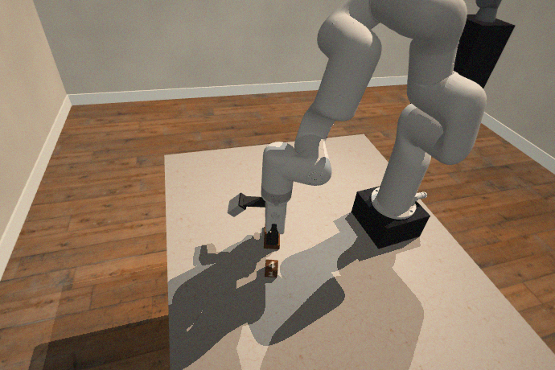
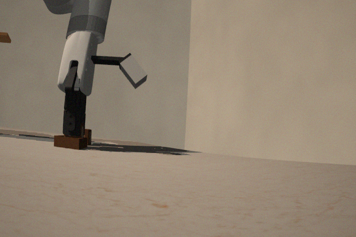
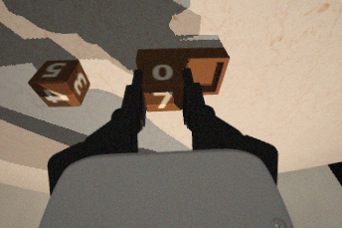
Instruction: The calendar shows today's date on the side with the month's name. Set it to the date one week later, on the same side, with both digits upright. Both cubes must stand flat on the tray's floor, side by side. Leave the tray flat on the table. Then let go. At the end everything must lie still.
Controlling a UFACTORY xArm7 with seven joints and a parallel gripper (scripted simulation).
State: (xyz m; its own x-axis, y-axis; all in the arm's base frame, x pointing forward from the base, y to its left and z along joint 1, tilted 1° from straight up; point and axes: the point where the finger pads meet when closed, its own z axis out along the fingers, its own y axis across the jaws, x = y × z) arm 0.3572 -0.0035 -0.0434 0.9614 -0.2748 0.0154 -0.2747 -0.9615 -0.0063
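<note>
Now: the brown calendar tray 3 cm below my hand, 2 cm to the right of it and 1 cm behind it.
</note>
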